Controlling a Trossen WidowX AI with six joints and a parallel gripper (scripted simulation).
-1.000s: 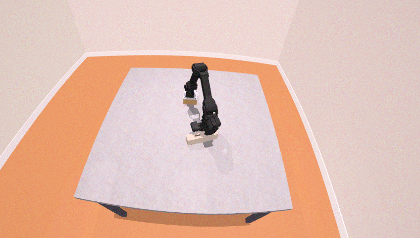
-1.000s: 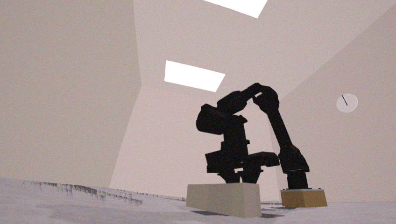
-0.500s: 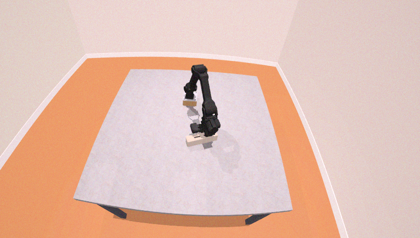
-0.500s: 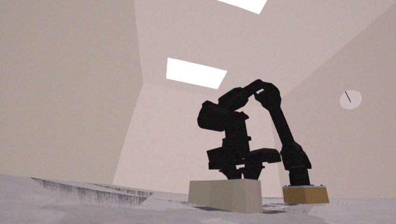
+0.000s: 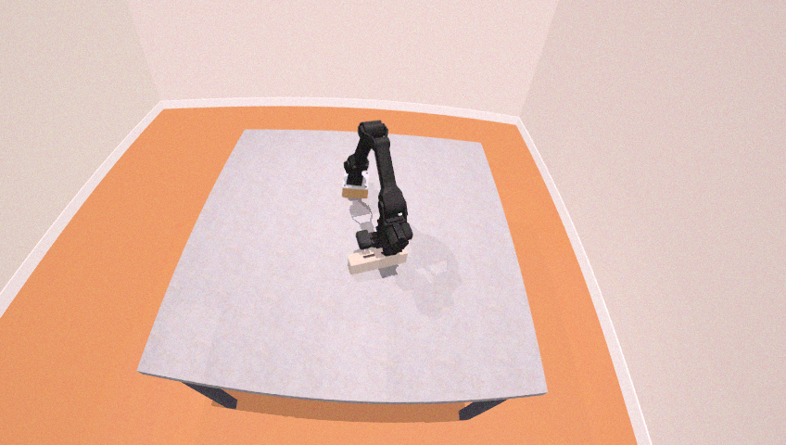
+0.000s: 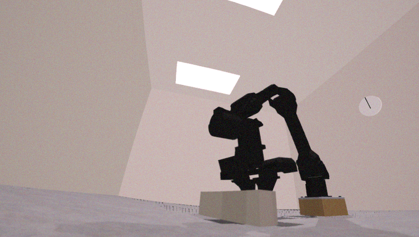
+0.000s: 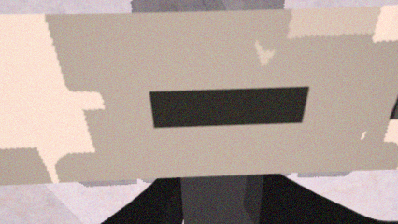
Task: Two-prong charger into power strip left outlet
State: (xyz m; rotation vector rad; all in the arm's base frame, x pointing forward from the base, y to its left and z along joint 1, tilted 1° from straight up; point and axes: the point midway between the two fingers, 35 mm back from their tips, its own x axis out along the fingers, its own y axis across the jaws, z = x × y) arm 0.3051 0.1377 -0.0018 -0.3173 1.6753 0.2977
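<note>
My gripper tip is now 2 cm short of the black two-prong charger, 1 cm to the right of it and 1 cm below it.
</note>
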